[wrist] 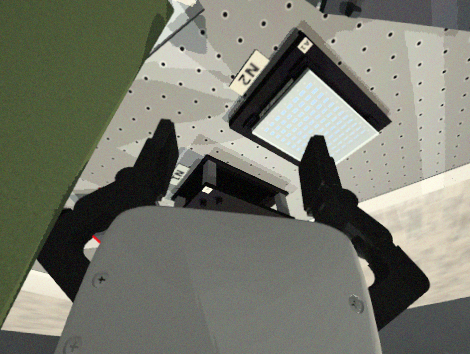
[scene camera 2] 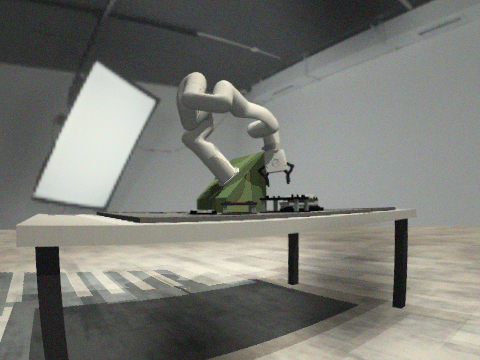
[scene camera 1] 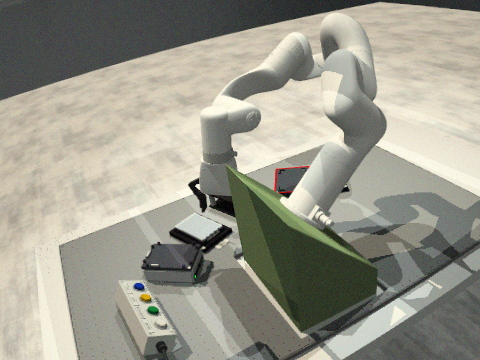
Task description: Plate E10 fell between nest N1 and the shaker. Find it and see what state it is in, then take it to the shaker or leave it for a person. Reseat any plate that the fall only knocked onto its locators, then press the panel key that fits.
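A pale plate with bluish wells lies on black nest N2. In the wrist view it looks off-centre, toward the nest's lower right edge; whether it is fully seated I cannot tell. No E10 label is readable. Nest N1 is a raised black stand on posts, partly hidden by my gripper body. The shaker has a dark top and a green light. The key panel has blue, yellow, green and white keys. My gripper is open and empty, above the N1 area.
The green wedge-shaped arm base stands close beside the gripper and hides part of the table. A red-bordered dark tray lies behind the arm. A cable leaves the panel's near end.
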